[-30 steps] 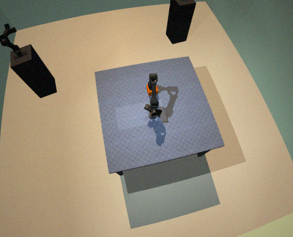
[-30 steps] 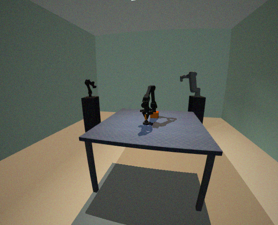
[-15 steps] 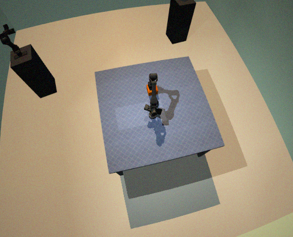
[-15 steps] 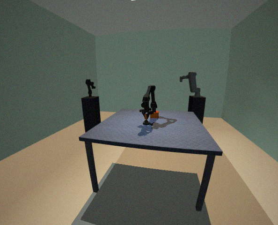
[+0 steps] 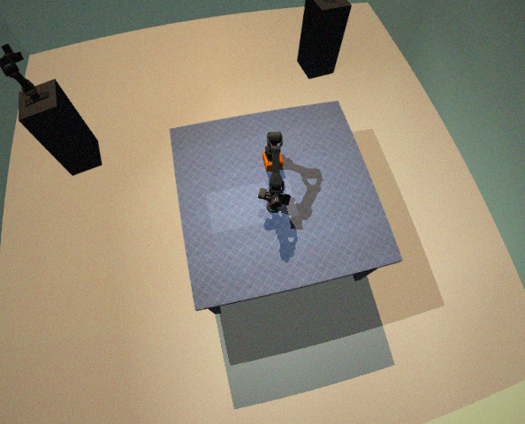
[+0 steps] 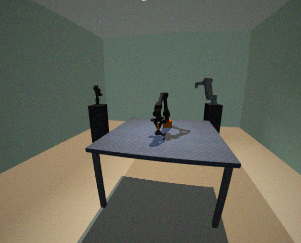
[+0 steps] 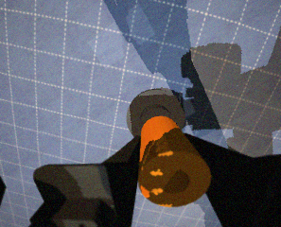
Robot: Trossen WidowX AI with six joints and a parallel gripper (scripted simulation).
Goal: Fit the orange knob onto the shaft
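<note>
My gripper tip is now 4 cm above the dark shaft. Also, from my gripper tip: orange knob: 2 cm above.
</note>
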